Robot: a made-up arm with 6 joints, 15 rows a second.
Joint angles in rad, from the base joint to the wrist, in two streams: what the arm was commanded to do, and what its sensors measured. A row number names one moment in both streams.
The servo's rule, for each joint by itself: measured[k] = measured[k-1] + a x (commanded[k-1-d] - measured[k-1]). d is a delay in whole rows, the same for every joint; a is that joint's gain. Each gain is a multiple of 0.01, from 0.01 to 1. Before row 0 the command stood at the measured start. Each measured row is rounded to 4 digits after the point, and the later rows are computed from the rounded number. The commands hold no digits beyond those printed.
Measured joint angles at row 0:
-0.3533 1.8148 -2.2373 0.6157 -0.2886 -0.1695
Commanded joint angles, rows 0 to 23:
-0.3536 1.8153 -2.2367 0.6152 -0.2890 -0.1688
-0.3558 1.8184 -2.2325 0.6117 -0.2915 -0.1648
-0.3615 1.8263 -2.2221 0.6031 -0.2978 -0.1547
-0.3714 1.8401 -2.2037 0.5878 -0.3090 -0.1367
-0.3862 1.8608 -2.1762 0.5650 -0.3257 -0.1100
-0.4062 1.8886 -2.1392 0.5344 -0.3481 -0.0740
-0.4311 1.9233 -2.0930 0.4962 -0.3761 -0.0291
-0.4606 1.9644 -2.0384 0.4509 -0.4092 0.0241
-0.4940 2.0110 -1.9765 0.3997 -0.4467 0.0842
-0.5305 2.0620 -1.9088 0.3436 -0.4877 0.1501
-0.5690 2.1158 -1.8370 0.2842 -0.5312 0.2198
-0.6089 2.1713 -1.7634 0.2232 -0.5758 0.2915
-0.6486 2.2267 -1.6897 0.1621 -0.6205 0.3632
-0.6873 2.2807 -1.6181 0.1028 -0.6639 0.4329
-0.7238 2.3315 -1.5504 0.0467 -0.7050 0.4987
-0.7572 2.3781 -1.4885 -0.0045 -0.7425 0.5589
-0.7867 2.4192 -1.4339 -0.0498 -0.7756 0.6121
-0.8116 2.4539 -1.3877 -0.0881 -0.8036 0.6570
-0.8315 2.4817 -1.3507 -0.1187 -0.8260 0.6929
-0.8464 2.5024 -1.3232 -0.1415 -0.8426 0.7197
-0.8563 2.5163 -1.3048 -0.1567 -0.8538 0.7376
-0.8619 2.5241 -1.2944 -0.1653 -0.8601 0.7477
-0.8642 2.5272 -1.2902 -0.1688 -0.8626 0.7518
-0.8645 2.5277 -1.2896 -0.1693 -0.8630 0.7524
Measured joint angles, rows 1 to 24:
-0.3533 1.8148 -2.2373 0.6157 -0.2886 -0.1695
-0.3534 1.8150 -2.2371 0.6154 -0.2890 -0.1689
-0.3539 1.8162 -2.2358 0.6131 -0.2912 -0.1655
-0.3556 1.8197 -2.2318 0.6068 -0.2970 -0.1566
-0.3591 1.8268 -2.2237 0.5948 -0.3076 -0.1403
-0.3651 1.8387 -2.2099 0.5760 -0.3235 -0.1155
-0.3741 1.8562 -2.1894 0.5498 -0.3451 -0.0815
-0.3866 1.8797 -2.1614 0.5160 -0.3724 -0.0385
-0.4029 1.9093 -2.1257 0.4750 -0.4048 0.0128
-0.4229 1.9449 -2.0824 0.4276 -0.4417 0.0713
-0.4466 1.9859 -2.0321 0.3747 -0.4822 0.1359
-0.4735 2.0314 -1.9755 0.3177 -0.5253 0.2047
-0.5033 2.0804 -1.9140 0.2582 -0.5697 0.2759
-0.5353 2.1316 -1.8490 0.1977 -0.6144 0.3475
-0.5687 2.1838 -1.7820 0.1379 -0.6580 0.4175
-0.6028 2.2355 -1.7148 0.0804 -0.6994 0.4841
-0.6368 2.2854 -1.6492 0.0269 -0.7373 0.5454
-0.6698 2.3322 -1.5868 -0.0214 -0.7710 0.6001
-0.7010 2.3748 -1.5291 -0.0634 -0.7997 0.6468
-0.7297 2.4122 -1.4774 -0.0982 -0.8228 0.6846
-0.7554 2.4438 -1.4327 -0.1255 -0.8402 0.7134
-0.7776 2.4692 -1.3956 -0.1452 -0.8522 0.7332
-0.7961 2.4884 -1.3663 -0.1579 -0.8592 0.7451
-0.8111 2.5020 -1.3442 -0.1648 -0.8622 0.7506
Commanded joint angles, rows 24 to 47:
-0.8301 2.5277 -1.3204 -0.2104 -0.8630 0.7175
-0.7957 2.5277 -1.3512 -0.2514 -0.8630 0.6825
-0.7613 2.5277 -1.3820 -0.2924 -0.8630 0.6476
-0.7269 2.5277 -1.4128 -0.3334 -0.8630 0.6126
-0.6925 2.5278 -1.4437 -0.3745 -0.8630 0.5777
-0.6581 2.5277 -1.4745 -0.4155 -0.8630 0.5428
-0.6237 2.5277 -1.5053 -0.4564 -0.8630 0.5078
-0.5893 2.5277 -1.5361 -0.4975 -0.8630 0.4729
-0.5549 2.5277 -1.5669 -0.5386 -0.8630 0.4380
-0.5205 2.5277 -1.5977 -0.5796 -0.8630 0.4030
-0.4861 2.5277 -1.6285 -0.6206 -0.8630 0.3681
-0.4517 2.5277 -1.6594 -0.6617 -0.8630 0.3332
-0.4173 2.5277 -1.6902 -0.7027 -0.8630 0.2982
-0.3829 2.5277 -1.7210 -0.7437 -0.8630 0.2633
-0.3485 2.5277 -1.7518 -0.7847 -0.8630 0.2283
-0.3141 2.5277 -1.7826 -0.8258 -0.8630 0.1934
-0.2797 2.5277 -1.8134 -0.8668 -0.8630 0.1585
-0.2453 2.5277 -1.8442 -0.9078 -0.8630 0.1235
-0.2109 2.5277 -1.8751 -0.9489 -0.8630 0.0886
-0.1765 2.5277 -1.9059 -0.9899 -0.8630 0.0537
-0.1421 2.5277 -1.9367 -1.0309 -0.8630 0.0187
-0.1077 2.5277 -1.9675 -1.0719 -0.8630 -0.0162
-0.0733 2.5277 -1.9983 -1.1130 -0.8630 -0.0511
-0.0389 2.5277 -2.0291 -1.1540 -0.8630 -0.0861
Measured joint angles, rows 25 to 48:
-0.8228 2.5110 -1.3284 -0.1676 -0.8629 0.7521
-0.8244 2.5168 -1.3261 -0.1946 -0.8630 0.7237
-0.8181 2.5206 -1.3334 -0.2304 -0.8630 0.6899
-0.8056 2.5231 -1.3475 -0.2695 -0.8630 0.6552
-0.7883 2.5247 -1.3664 -0.3098 -0.8630 0.6203
-0.7672 2.5258 -1.3888 -0.3506 -0.8630 0.5854
-0.7432 2.5265 -1.4137 -0.3915 -0.8630 0.5505
-0.7169 2.5269 -1.4403 -0.4324 -0.8630 0.5155
-0.6888 2.5272 -1.4681 -0.4734 -0.8630 0.4806
-0.6593 2.5274 -1.4968 -0.5145 -0.8630 0.4457
-0.6288 2.5275 -1.5261 -0.5555 -0.8630 0.4107
-0.5974 2.5276 -1.5558 -0.5965 -0.8630 0.3758
-0.5653 2.5276 -1.5858 -0.6376 -0.8630 0.3409
-0.5327 2.5276 -1.6161 -0.6786 -0.8630 0.3059
-0.4997 2.5276 -1.6465 -0.7196 -0.8630 0.2710
-0.4664 2.5276 -1.6770 -0.7606 -0.8630 0.2360
-0.4329 2.5276 -1.7076 -0.8017 -0.8630 0.2011
-0.3992 2.5276 -1.7383 -0.8427 -0.8630 0.1662
-0.3653 2.5276 -1.7690 -0.8837 -0.8630 0.1312
-0.3313 2.5276 -1.7998 -0.9248 -0.8630 0.0963
-0.2972 2.5276 -1.8306 -0.9658 -0.8630 0.0614
-0.2631 2.5276 -1.8614 -1.0068 -0.8630 0.0264
-0.2289 2.5276 -1.8922 -1.0478 -0.8630 -0.0085
-0.1947 2.5276 -1.9230 -1.0889 -0.8630 -0.0434

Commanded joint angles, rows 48 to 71:
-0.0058 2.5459 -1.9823 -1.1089 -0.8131 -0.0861
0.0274 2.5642 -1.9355 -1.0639 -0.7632 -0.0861
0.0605 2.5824 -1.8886 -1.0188 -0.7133 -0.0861
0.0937 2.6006 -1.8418 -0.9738 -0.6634 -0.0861
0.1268 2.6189 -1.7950 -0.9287 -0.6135 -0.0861
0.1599 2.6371 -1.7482 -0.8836 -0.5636 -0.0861
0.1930 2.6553 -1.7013 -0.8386 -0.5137 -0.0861
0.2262 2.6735 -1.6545 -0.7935 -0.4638 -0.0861
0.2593 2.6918 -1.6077 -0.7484 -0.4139 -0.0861
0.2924 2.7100 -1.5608 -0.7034 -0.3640 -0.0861
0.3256 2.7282 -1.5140 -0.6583 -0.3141 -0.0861
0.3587 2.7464 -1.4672 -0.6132 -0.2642 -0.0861
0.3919 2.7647 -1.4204 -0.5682 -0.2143 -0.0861
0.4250 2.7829 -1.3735 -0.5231 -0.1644 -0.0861
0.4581 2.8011 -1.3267 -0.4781 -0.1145 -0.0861
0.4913 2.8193 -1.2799 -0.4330 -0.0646 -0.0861
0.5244 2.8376 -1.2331 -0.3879 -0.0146 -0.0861
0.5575 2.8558 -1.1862 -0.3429 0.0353 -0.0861
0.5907 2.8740 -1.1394 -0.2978 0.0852 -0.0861
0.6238 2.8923 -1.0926 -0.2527 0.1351 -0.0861
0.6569 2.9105 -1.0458 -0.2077 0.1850 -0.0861
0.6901 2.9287 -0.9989 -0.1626 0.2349 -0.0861
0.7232 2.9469 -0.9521 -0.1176 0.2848 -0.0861
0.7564 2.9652 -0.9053 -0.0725 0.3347 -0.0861
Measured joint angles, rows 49 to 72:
-0.1604 2.5276 -1.9538 -1.1299 -0.8630 -0.0784
-0.1264 2.5340 -1.9621 -1.1167 -0.8191 -0.0847
-0.0926 2.5446 -1.9544 -1.0834 -0.7699 -0.0858
-0.0589 2.5578 -1.9353 -1.0427 -0.7201 -0.0860
-0.0253 2.5728 -1.9082 -0.9993 -0.6702 -0.0861
0.0082 2.5889 -1.8754 -0.9548 -0.6203 -0.0861
0.0416 2.6058 -1.8385 -0.9099 -0.5704 -0.0861
0.0749 2.6231 -1.7987 -0.8650 -0.5205 -0.0861
0.1082 2.6407 -1.7569 -0.8200 -0.4706 -0.0861
0.1414 2.6586 -1.7136 -0.7749 -0.4207 -0.0861
0.1746 2.6766 -1.6693 -0.7299 -0.3708 -0.0861
0.2078 2.6947 -1.6243 -0.6848 -0.3209 -0.0861
0.2410 2.7128 -1.5787 -0.6397 -0.2710 -0.0861
0.2742 2.7310 -1.5328 -0.5947 -0.2211 -0.0861
0.3074 2.7492 -1.4866 -0.5496 -0.1712 -0.0861
0.3406 2.7674 -1.4402 -0.5046 -0.1213 -0.0861
0.3738 2.7856 -1.3937 -0.4595 -0.0714 -0.0861
0.4069 2.8038 -1.3471 -0.4144 -0.0214 -0.0861
0.4400 2.8220 -1.3004 -0.3694 0.0285 -0.0861
0.4732 2.8402 -1.2537 -0.3243 0.0784 -0.0861
0.5063 2.8584 -1.2070 -0.2792 0.1283 -0.0861
0.5394 2.8766 -1.1603 -0.2342 0.1782 -0.0861
0.5726 2.8948 -1.1135 -0.1891 0.2281 -0.0861
0.6057 2.9130 -1.0667 -0.1441 0.2780 -0.0861

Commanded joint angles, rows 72 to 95:
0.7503 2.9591 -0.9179 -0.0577 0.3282 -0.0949
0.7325 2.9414 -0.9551 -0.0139 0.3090 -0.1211
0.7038 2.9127 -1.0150 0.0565 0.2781 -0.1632
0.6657 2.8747 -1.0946 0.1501 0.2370 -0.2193
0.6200 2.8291 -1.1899 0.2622 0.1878 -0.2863
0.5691 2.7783 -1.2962 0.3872 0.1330 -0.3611
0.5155 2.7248 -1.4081 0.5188 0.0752 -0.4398
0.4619 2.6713 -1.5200 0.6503 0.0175 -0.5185
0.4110 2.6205 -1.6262 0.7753 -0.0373 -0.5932
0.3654 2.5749 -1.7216 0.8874 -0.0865 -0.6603
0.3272 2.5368 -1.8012 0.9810 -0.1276 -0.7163
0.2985 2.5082 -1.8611 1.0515 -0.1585 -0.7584
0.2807 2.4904 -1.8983 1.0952 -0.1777 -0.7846
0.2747 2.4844 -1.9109 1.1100 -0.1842 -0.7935
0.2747 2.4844 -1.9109 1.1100 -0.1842 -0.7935
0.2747 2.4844 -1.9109 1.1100 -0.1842 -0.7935
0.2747 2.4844 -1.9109 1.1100 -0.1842 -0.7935
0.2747 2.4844 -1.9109 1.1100 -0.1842 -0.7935
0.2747 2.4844 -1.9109 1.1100 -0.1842 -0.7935
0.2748 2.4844 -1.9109 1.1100 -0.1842 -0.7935
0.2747 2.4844 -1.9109 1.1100 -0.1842 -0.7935
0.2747 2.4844 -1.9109 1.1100 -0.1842 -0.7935
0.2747 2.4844 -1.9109 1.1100 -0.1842 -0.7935
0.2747 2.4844 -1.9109 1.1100 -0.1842 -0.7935
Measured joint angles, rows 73 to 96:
0.6389 2.9313 -1.0199 -0.0990 0.3279 -0.0861
0.6634 2.9410 -0.9903 -0.0730 0.3282 -0.0933
0.6786 2.9411 -0.9801 -0.0358 0.3113 -0.1161
0.6841 2.9312 -0.9902 0.0223 0.2821 -0.1547
0.6801 2.9114 -1.0205 0.1028 0.2424 -0.2077
0.6669 2.8826 -1.0696 0.2032 0.1944 -0.2722
0.6454 2.8461 -1.1353 0.3191 0.1404 -0.3451
0.6168 2.8036 -1.2144 0.4449 0.0830 -0.4228
0.5827 2.7573 -1.3030 0.5743 0.0254 -0.5013
0.5449 2.7094 -1.3967 0.7009 -0.0298 -0.5767
0.5054 2.6623 -1.4909 0.8184 -0.0797 -0.6453
0.4662 2.6184 -1.5809 0.9208 -0.1219 -0.7035
0.4293 2.5798 -1.6622 1.0031 -0.1541 -0.7485
0.3966 2.5485 -1.7307 1.0611 -0.1749 -0.7781
0.3698 2.5261 -1.7830 1.0919 -0.1831 -0.7907
0.3489 2.5115 -1.8201 1.1033 -0.1841 -0.7930
0.3326 2.5020 -1.8464 1.1075 -0.1842 -0.7934
0.3199 2.4958 -1.8651 1.1091 -0.1842 -0.7935
0.3100 2.4918 -1.8784 1.1097 -0.1842 -0.7935
0.3022 2.4892 -1.8878 1.1099 -0.1842 -0.7935
0.2962 2.4875 -1.8945 1.1100 -0.1842 -0.7935
0.2915 2.4864 -1.8993 1.1100 -0.1842 -0.7935
0.2878 2.4857 -1.9027 1.1100 -0.1842 -0.7935
0.2849 2.4852 -1.9051 1.1100 -0.1842 -0.7935

